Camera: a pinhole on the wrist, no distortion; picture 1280 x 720 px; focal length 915.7 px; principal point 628.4 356.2 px. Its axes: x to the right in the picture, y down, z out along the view. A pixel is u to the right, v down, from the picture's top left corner.
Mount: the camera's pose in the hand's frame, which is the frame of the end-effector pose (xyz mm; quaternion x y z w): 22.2 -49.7 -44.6 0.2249 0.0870 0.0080 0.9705
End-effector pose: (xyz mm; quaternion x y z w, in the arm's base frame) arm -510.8 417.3 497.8 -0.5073 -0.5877 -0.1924 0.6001
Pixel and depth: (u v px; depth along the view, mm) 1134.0 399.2 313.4
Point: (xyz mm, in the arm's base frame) -695.1 615.9 739.6
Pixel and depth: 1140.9 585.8 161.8
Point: -594.6 520.7 633.4
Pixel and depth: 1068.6 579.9 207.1
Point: -620.9 558.5 643.7
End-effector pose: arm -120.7 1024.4 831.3 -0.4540 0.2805 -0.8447 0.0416
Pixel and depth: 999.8 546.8 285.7
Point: -39.2 965.8 1121.2
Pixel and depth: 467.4 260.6 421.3
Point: 171.5 1109.9 1126.4
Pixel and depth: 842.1 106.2 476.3
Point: 61.9 1133.3 1305.7
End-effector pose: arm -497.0 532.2 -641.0 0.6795 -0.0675 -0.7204 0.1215
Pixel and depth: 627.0 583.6 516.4
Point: -981.5 623.2 -760.4
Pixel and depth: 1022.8 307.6 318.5
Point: -729.1 650.1 -882.4
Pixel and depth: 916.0 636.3 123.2
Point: -580.5 569.9 -733.0
